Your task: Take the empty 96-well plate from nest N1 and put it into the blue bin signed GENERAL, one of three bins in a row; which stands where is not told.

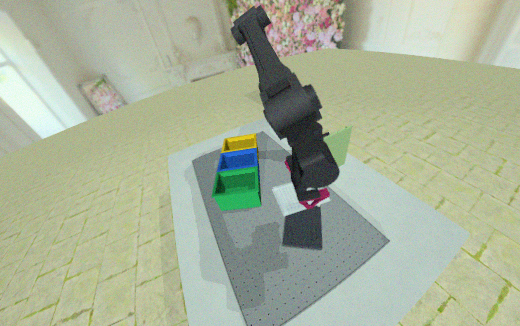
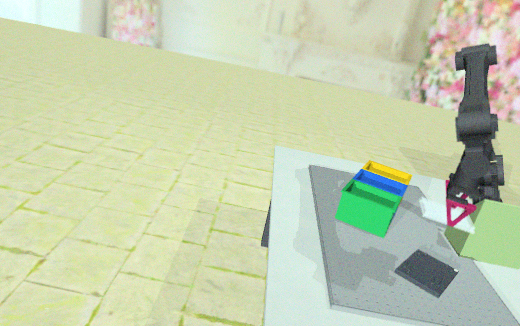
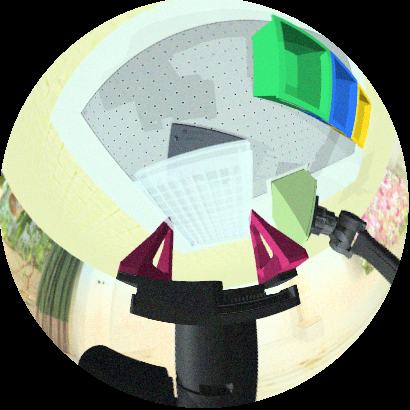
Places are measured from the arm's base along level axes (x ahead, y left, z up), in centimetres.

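Pixels of known places: gripper, fingertip midpoint: [image 1: 304, 194] [image 2: 449, 218] [image 3: 209, 215]; arm's base at its link origin: [image 2: 487, 214] [image 3: 309, 216].
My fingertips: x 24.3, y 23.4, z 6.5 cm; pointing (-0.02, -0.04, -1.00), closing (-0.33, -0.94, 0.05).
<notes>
For each thing: its top centre in the pictures, then the offset to it from my fingertips. "*": a spot on its surface instead. Level surfaces: height alone.
- whitish 96-well plate at its top centre: [image 3: 209, 225] [image 1: 300, 190] [image 2: 448, 210] dx +1.1, dy -0.2, dz +2.0 cm
- dark nest at its top centre: [image 3: 205, 158] [image 2: 429, 266] [image 1: 303, 221] dx -0.5, dy -0.6, dz -15.6 cm
- blue bin at its top centre: [image 2: 380, 181] [image 1: 237, 159] dx +7.7, dy -35.8, dz -7.8 cm
- yellow bin at a spot on its surface: [image 2: 387, 171] * dx +0.7, dy -52.6, dz -9.4 cm
- grey perforated board at its surface level: dz -17.8 cm
- pale table at its surface level: dz -19.1 cm
A whitish 96-well plate [image 1: 285, 198] [image 2: 434, 210] [image 3: 205, 185] is held up in the air, clear of the dark nest [image 1: 302, 230] [image 2: 426, 272] [image 3: 192, 136], which is empty. My gripper [image 1: 303, 184] [image 2: 452, 201] [image 3: 209, 215] is shut on the plate, one magenta finger at each side. The blue bin [image 1: 239, 161] [image 2: 380, 182] [image 3: 344, 100] stands in the middle of the row, between the green bin [image 1: 237, 200] [image 2: 367, 215] [image 3: 266, 67] and the yellow bin [image 1: 241, 145] [image 2: 387, 171] [image 3: 364, 120]. No bin's sign can be read. The plate is apart from the bins.
A light green upright block [image 1: 341, 146] [image 2: 495, 235] [image 3: 292, 205] stands close to the arm, on the side away from the bins. The bins and nest stand on a grey perforated board [image 1: 270, 295] [image 2: 350, 300] [image 3: 230, 55] on a pale table [image 1: 425, 255] [image 2: 292, 250].
</notes>
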